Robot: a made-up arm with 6 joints. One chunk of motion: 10 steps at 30 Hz.
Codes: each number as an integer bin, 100 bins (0 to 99) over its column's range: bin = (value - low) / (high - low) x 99, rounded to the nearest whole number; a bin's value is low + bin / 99 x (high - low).
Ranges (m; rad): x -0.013..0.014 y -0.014..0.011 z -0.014..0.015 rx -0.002..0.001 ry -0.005..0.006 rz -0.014..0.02
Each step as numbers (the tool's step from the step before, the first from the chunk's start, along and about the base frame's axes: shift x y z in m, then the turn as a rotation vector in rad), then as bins.
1 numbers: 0.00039 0.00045 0.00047 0.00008 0.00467 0.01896
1 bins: 49 57 49 69 87 96
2 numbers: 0.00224 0.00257 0.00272 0.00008 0.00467 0.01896
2 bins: 56 66 57 69 87 96
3 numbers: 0.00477 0.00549 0.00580 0.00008 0.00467 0.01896
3 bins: 65 77 68 69 87 96
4 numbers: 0.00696 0.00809 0.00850 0.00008 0.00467 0.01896
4 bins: 73 87 77 69 87 96
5 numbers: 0.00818 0.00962 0.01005 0.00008 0.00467 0.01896
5 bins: 78 94 82 69 87 96
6 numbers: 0.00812 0.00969 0.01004 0.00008 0.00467 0.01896
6 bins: 77 94 82 69 87 96
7 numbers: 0.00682 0.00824 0.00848 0.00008 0.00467 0.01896
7 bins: 73 88 77 69 87 96
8 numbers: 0.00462 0.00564 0.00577 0.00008 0.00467 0.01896
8 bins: 65 78 67 69 87 96
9 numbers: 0.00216 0.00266 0.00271 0.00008 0.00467 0.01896
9 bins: 56 66 57 69 87 96
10 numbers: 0.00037 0.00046 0.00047 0.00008 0.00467 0.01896
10 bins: 49 57 49 69 87 96
